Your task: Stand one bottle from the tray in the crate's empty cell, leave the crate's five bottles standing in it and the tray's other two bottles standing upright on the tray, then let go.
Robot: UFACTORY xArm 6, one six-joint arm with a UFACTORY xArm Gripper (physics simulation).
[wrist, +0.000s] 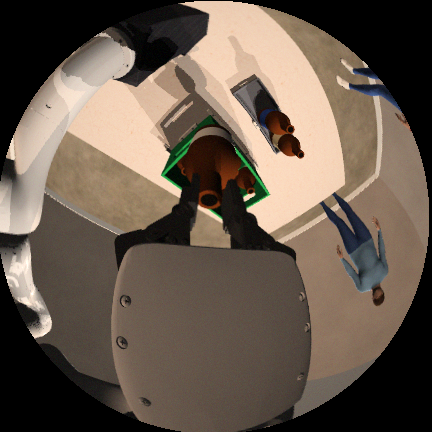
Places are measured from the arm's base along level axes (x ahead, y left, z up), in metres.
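Pixels of known places: gripper, between the fingertips: (210, 187).
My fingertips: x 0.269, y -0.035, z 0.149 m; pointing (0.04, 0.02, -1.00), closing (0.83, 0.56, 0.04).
Note:
For each thing: its middle in the pictures, then the offset to it from my fingertips. "*": a spot on its surface instead. Level surfaces: height alone.
- brown bottle, middle of its body: (210, 161) dx +0.009, dy -0.002, dz -0.071 m
- green crate, a spot on its surface: (172, 165) * dx -0.002, dy -0.113, dz -0.201 m
- grey tray, a spot on its surface: (246, 95) * dx +0.027, dy +0.162, dz -0.372 m
- pale table, height of its surface: dz -0.377 m
My gripper (210, 187) is shut on a brown bottle (204, 157) with a pale band, held by its neck, mouth toward the camera. The bottle is over the green crate (172, 165) and covers much of it; whether its base is inside a cell is hidden. Parts of other brown bottles show in the crate, one (246, 181) at its right side and one at its left edge. The empty cell cannot be made out. On the grey tray (246, 95), two brown bottles stand upright at the near end, one (277, 122) with a blue band and one (289, 145) with a pale band.
The crate and tray are on a pale table (310, 130), the tray to the crate's upper right. A dark block (170, 40) is at the robot arm's base, upper left. The white arm (50, 115) runs down the left. A person (369, 260) shows at the right.

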